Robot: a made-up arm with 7 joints. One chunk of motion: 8 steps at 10 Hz.
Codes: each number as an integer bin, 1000 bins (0 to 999) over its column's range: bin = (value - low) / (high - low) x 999, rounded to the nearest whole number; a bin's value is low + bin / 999 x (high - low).
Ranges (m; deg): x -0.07..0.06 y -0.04..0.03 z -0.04..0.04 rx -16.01..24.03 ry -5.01..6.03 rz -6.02..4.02
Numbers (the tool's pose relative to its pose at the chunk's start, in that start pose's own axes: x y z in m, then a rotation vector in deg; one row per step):
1: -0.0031 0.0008 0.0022 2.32 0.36 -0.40
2: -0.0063 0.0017 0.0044 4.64 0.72 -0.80
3: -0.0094 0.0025 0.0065 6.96 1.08 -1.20
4: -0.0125 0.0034 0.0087 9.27 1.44 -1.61
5: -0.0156 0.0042 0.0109 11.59 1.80 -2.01
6: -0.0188 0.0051 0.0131 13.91 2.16 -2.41
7: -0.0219 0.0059 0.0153 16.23 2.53 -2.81
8: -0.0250 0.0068 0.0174 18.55 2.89 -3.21
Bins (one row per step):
1: 514 582 527 457 486 559
2: 490 595 554 515 519 519
3: 466 607 581 573 551 480
4: 442 619 608 631 584 439
5: 418 631 636 689 616 399
6: 393 644 663 747 649 359
7: 370 655 691 804 682 319
8: 346 668 717 862 715 280

